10 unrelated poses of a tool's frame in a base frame.
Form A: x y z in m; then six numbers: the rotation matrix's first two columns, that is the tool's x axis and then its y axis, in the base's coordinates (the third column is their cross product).
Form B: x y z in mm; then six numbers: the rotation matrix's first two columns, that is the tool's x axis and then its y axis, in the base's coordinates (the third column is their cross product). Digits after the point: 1 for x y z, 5 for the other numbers.
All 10 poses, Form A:
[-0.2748 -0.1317 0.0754 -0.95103 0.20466 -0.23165 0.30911 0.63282 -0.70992]
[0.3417 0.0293 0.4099 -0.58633 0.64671 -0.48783 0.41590 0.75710 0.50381]
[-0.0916 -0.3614 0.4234 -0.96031 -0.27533 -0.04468 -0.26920 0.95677 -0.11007]
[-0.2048 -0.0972 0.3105 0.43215 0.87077 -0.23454 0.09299 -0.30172 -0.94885]
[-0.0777 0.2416 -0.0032 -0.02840 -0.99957 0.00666 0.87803 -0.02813 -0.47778]
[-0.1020 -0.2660 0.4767 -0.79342 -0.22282 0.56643 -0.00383 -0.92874 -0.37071]
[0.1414 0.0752 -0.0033 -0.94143 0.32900 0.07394 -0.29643 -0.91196 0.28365]
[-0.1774 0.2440 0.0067 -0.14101 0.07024 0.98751 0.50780 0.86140 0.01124]
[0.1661 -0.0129 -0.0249 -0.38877 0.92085 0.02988 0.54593 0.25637 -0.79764]
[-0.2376 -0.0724 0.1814 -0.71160 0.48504 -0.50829 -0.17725 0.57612 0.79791]
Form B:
[-274.8 -131.7 75.4 -0.95103 0.20466 -0.23165 0.30911 0.63282 -0.70992]
[341.7 29.3 409.9 -0.58633 0.64671 -0.48783 0.41590 0.75710 0.50381]
[-91.6 -361.4 423.4 -0.96031 -0.27533 -0.04468 -0.26920 0.95677 -0.11007]
[-204.8 -97.2 310.5 0.43215 0.87077 -0.23454 0.09299 -0.30172 -0.94885]
[-77.7 241.6 -3.2 -0.02840 -0.99957 0.00666 0.87803 -0.02813 -0.47778]
[-102.0 -266.0 476.7 -0.79342 -0.22282 0.56643 -0.00383 -0.92874 -0.37071]
[141.4 75.2 -3.3 -0.94143 0.32900 0.07394 -0.29643 -0.91196 0.28365]
[-177.4 244.0 6.7 -0.14101 0.07024 0.98751 0.50780 0.86140 0.01124]
[166.1 -12.9 -24.9 -0.38877 0.92085 0.02988 0.54593 0.25637 -0.79764]
[-237.6 -72.4 181.4 -0.71160 0.48504 -0.50829 -0.17725 0.57612 0.79791]

